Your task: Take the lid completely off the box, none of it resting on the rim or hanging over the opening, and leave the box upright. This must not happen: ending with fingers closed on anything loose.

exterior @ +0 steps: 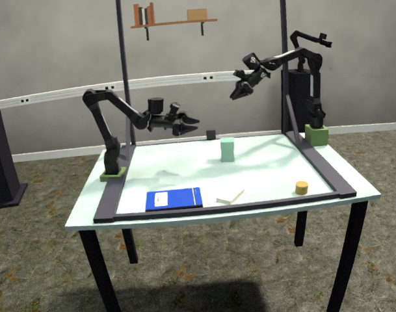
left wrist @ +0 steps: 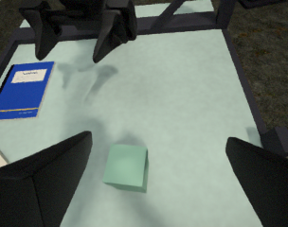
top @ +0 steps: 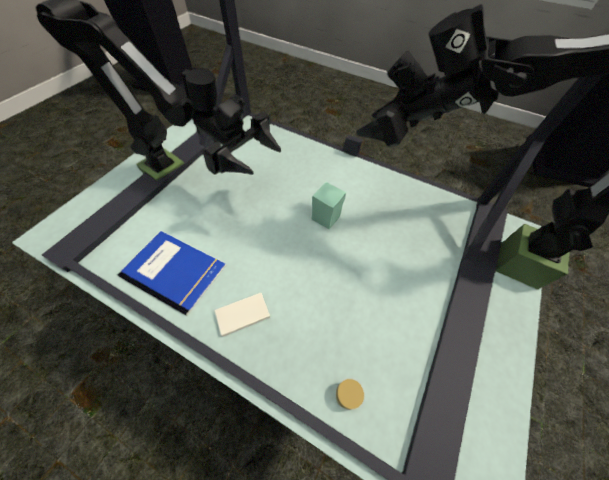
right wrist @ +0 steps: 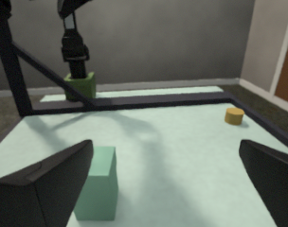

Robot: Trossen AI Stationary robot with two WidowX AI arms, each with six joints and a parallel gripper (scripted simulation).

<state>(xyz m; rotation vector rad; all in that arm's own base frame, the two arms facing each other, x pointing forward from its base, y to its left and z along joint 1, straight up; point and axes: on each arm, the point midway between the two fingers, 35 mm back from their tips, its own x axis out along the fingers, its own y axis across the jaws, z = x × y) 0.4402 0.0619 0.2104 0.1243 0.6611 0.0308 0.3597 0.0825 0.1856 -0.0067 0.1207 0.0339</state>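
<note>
The green box lies 4 cm behind my right hand, 17 cm to the left of it and 16 cm below it. Also, from my right hand: cream card 29 cm ahead, 7 cm to the left, 20 cm below; green lid 4 cm behind, 17 cm to the left, 13 cm below.
Right now my left hand is 5 cm short of the green lid, 7 cm to the left of it and 22 cm above it. Also, from my left hand: green box 5 cm ahead, 7 cm to the right, 25 cm below; cream card 38 cm ahead, 18 cm to the right, 29 cm below.
</note>
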